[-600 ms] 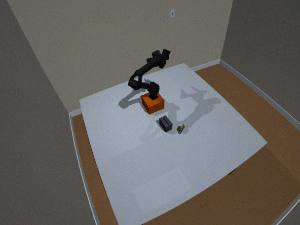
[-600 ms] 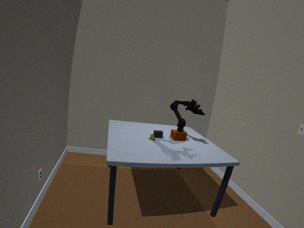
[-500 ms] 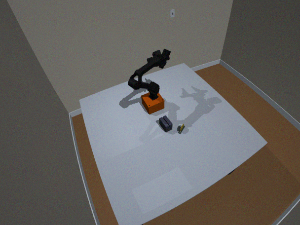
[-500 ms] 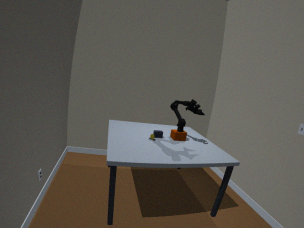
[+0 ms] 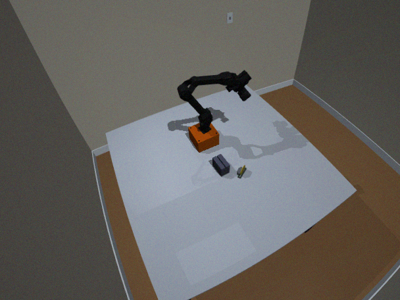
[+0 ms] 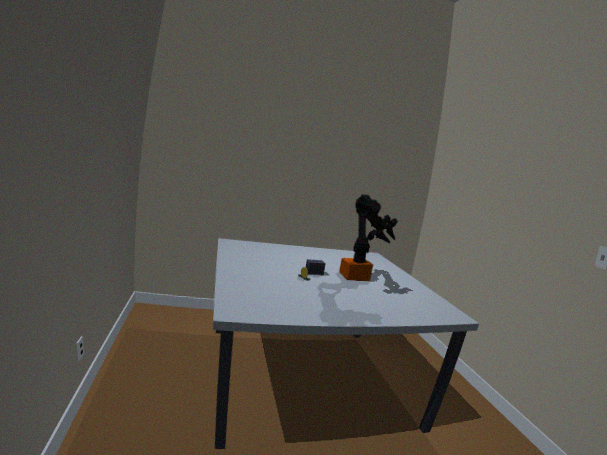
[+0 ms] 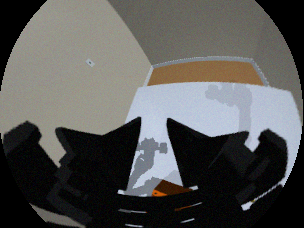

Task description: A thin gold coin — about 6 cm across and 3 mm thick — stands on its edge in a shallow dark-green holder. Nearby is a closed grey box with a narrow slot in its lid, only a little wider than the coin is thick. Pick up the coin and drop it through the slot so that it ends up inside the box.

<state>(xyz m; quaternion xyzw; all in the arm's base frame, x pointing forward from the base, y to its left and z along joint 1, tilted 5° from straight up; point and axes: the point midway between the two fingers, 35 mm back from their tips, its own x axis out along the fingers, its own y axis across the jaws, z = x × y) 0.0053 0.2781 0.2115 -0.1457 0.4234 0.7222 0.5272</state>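
Now: gripper tip 360 mm short of the gold coin, 270 mm to the left of it and 280 mm above it.
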